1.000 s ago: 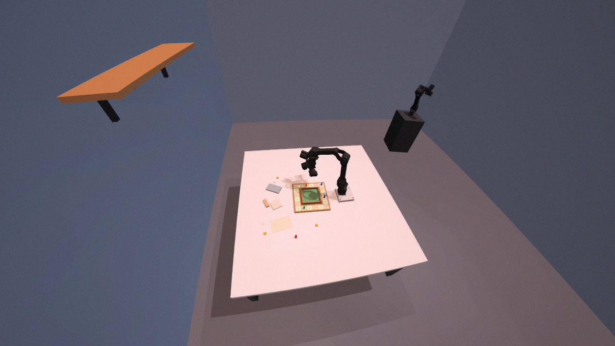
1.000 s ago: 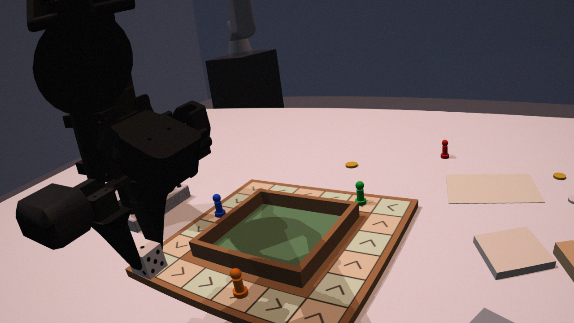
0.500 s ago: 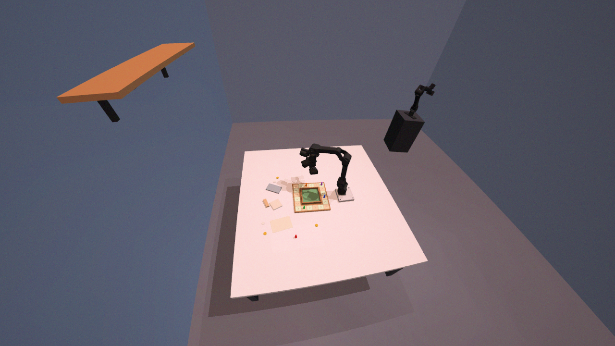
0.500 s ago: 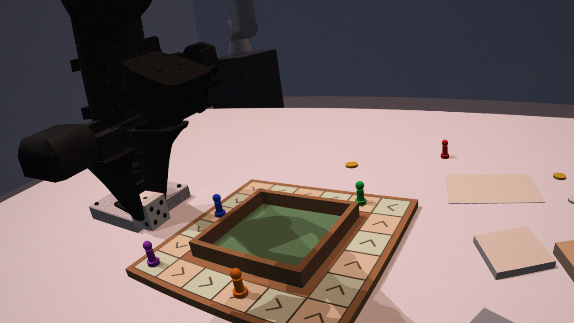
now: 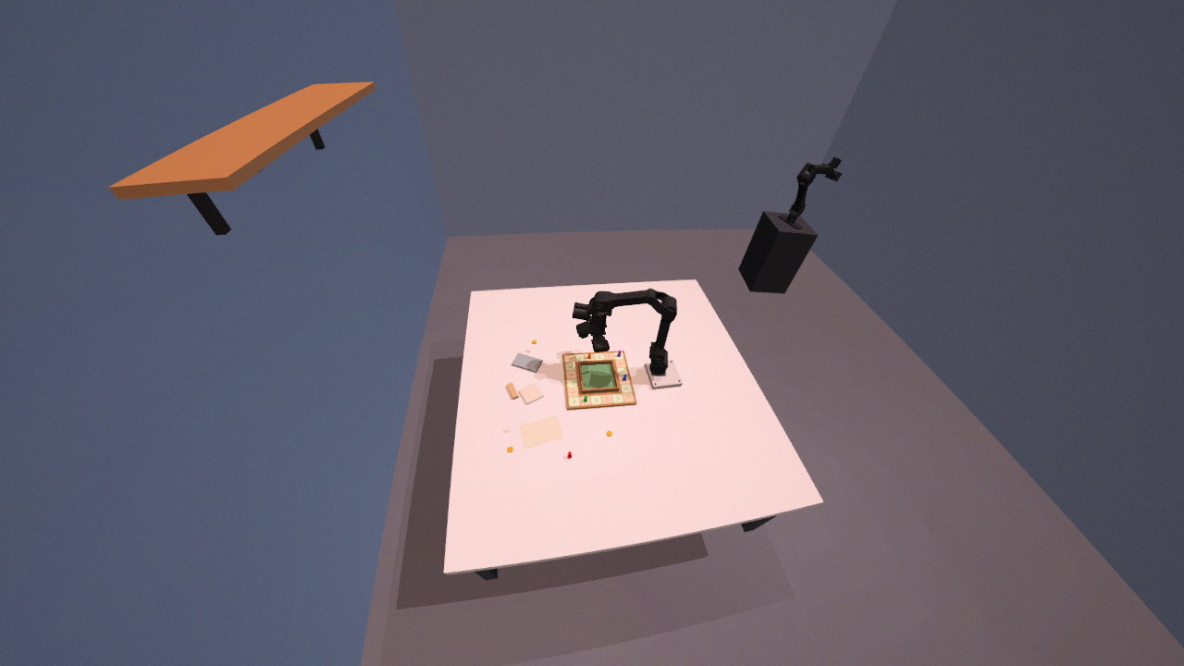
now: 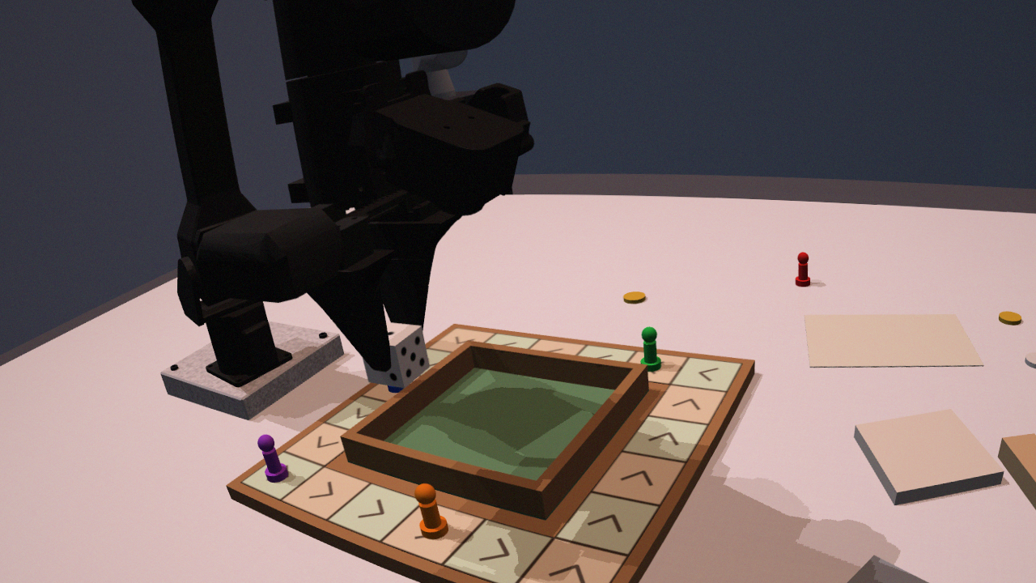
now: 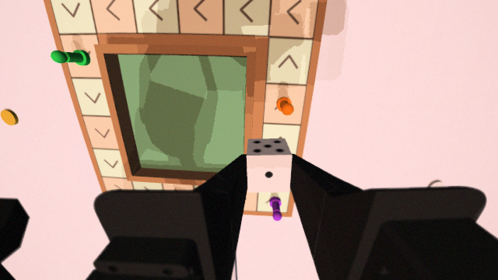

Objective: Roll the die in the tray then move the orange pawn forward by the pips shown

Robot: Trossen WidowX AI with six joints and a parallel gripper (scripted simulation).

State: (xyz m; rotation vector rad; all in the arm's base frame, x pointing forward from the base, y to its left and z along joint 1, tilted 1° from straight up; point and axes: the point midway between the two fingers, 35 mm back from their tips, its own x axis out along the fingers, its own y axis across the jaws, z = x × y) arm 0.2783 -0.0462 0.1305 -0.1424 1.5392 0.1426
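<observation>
Now: the orange pawn 8 cm below my gripper tip, 2 cm to the right of it and 2 cm ahead of it. From my gripper tip the other things lie so: white die (right at my gripper tip); purple pawn (11 cm behind, 8 cm below, 4 cm to the right); green tray (10 cm below, 9 cm to the left, 1 cm behind).
</observation>
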